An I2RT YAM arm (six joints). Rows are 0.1 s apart.
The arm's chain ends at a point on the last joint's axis. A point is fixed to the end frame.
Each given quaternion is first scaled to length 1.
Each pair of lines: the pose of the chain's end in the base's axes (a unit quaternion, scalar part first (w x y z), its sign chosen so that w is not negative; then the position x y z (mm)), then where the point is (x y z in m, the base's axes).
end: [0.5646 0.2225 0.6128 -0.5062 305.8 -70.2 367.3]
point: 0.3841 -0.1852 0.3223
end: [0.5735 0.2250 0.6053 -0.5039 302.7 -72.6 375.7]
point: 0.3826 -0.1874 0.3332
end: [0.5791 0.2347 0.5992 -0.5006 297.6 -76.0 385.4]
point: 0.3779 -0.1910 0.3442
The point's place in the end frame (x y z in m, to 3 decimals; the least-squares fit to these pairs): 0.055 0.038 0.130
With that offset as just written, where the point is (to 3 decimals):
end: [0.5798 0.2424 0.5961 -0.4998 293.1 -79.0 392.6]
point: 0.373 -0.194 0.352
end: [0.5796 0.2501 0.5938 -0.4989 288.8 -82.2 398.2]
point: 0.368 -0.198 0.357
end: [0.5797 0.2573 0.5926 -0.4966 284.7 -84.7 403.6]
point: 0.364 -0.201 0.362
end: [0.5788 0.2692 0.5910 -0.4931 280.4 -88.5 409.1]
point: 0.358 -0.205 0.367
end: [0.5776 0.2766 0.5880 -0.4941 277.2 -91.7 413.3]
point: 0.354 -0.209 0.371
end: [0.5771 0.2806 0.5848 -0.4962 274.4 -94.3 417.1]
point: 0.350 -0.212 0.376
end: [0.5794 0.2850 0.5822 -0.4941 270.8 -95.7 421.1]
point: 0.347 -0.213 0.380
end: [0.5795 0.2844 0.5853 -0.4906 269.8 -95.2 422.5]
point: 0.347 -0.212 0.380
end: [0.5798 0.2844 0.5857 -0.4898 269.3 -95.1 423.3]
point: 0.346 -0.212 0.381
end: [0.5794 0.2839 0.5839 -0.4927 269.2 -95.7 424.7]
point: 0.346 -0.213 0.383
